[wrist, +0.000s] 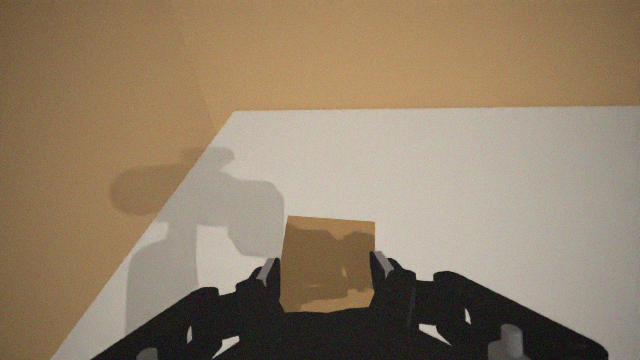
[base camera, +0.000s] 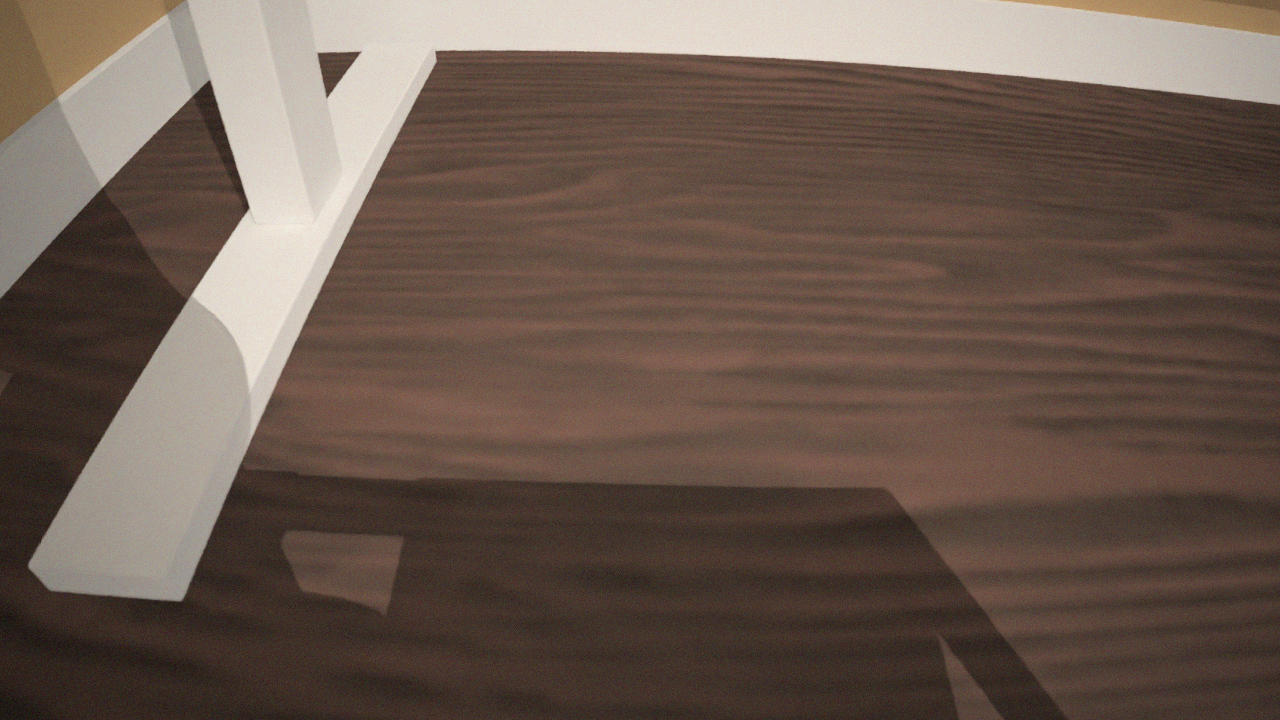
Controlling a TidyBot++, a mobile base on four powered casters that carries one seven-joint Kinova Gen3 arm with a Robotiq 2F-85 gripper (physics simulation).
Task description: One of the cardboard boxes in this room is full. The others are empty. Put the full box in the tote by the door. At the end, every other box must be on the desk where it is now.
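Places are measured from the arm's base along level axes (x ahead, y left, z up), in millimetres.
Pixels of known places: gripper, between the fingertips: [wrist: 325, 269].
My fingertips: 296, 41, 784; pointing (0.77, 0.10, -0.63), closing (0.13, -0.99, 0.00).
For each thing: its top centre in the pictures, then the offset to it from my fingertips, as dx, dy, dz. "*": a spot on its surface instead. Level surfaces: height alone.
- small brown cardboard box, centre of its top: [wrist: 323, 258] -1, +0, +14
- white desk top, height of its surface: dz -230
- white desk leg, a spot on its surface: [base camera: 281, 125] * +300, +211, -1071
- long white foot, a spot on its surface: [base camera: 152, 447] * +73, +232, -1155
- dark wood floor, height of its surface: dz -1180
A small brown cardboard box [wrist: 327, 265] is between the black fingers at the lower middle of the wrist view. My gripper [wrist: 325, 269] is shut on it, with one finger against each side. Behind the box is the white desk top [wrist: 450, 190]. How far the box is above the desk I cannot tell. Whether the box is full does not show. The tote, the door and the other boxes do not show in these views.
In the base camera view, a white desk leg [base camera: 281, 125] stands on a long white foot [base camera: 152, 447] at the left, on the dark wood floor [base camera: 716, 268]. White baseboard [base camera: 716, 26] runs along the back. Tan wall [wrist: 400, 50] borders the desk's far and left edges.
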